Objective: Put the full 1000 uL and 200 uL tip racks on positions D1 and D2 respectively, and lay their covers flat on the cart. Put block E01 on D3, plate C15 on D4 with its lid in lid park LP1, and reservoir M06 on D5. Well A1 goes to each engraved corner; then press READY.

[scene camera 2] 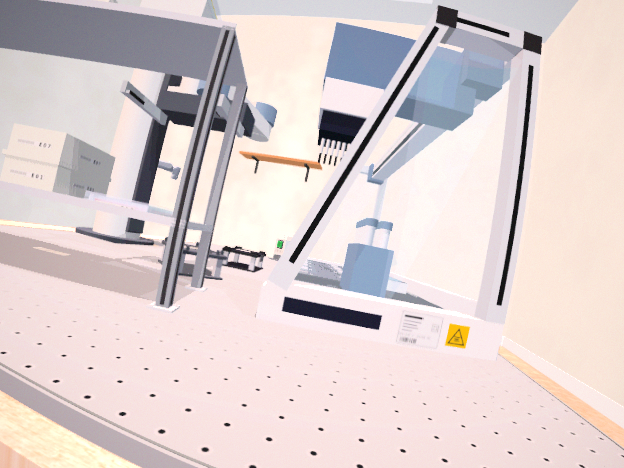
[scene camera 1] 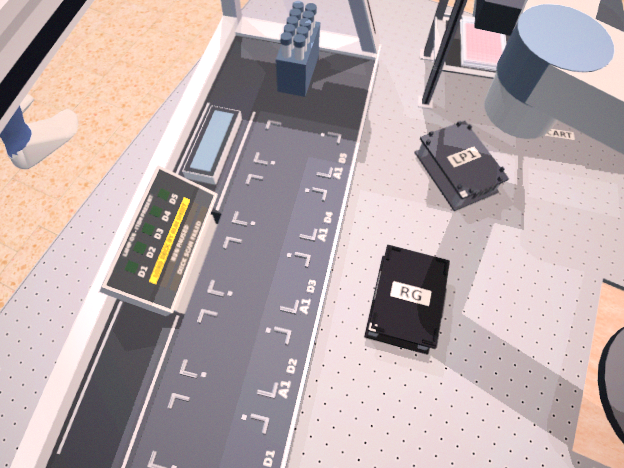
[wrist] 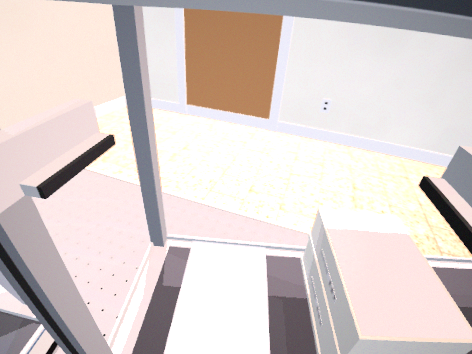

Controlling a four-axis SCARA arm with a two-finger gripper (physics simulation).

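My gripper [wrist: 263, 141] is open, with nothing between its fingers, at the left and right of the wrist view. The dark deck [scene camera 1: 229, 352] has bare engraved corners at D2 to D5; D1 is partly cut off. Lid park LP1 [scene camera 1: 463, 157] is bare, right of the deck. A clear, pink-filled plate [scene camera 1: 482, 42] [scene camera 2: 118, 202] lies on the rack's lower shelf. Block E01 [scene camera 2: 35, 176] sits under block E07 [scene camera 2: 44, 145] there. A stacked pair of boxes [wrist: 395, 285] shows in the wrist view. I cannot make out the tip racks, reservoir M06 or READY.
The black stand RG [scene camera 1: 409, 297] is right of the deck. A blue tube block [scene camera 1: 297, 73] [scene camera 2: 366, 269] stands at the deck's far end. The status panel [scene camera 1: 161, 241] has dark lamps. Rack posts [scene camera 2: 196, 166] [wrist: 142, 125] stand upright. The blue-topped arm [scene camera 1: 559, 45] is at upper right.
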